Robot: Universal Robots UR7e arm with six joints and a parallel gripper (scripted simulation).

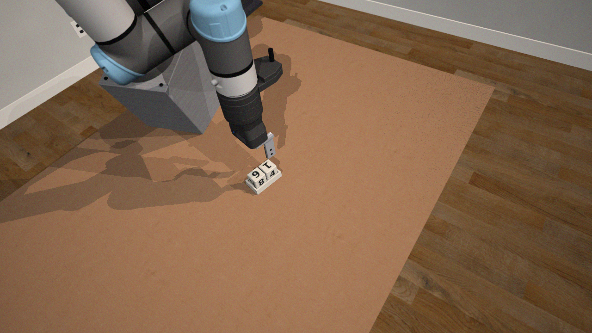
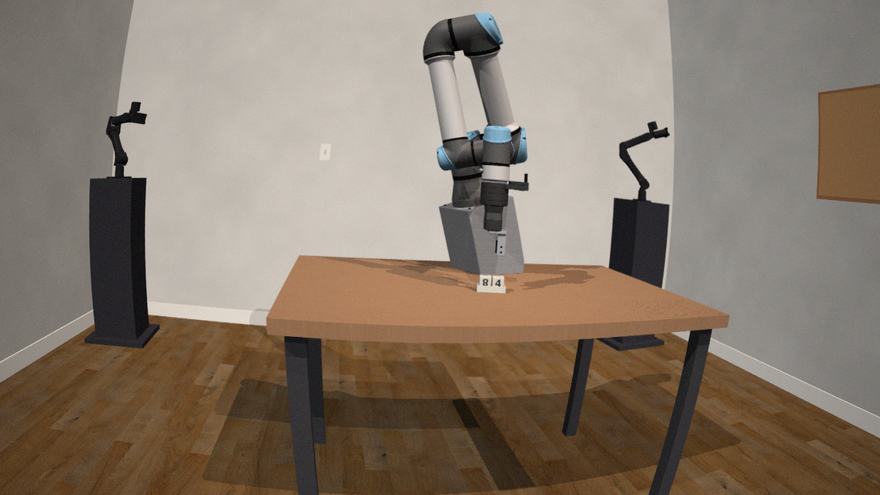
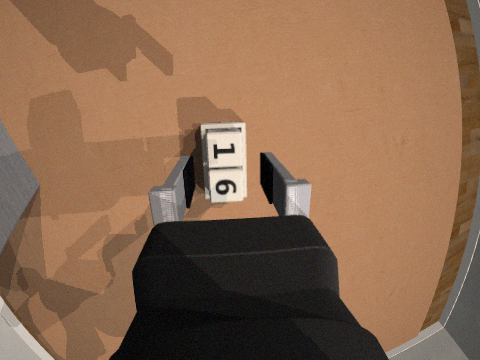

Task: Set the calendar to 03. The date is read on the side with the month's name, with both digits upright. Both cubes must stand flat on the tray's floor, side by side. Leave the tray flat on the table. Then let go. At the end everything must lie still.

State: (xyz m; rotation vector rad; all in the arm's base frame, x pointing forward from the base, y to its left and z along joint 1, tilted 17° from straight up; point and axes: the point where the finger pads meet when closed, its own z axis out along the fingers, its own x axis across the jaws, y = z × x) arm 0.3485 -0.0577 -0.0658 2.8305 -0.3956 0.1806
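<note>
Right now the white tray is 11 cm below my hand, 2 cm to the right of it and 1 cm behind it.
</note>
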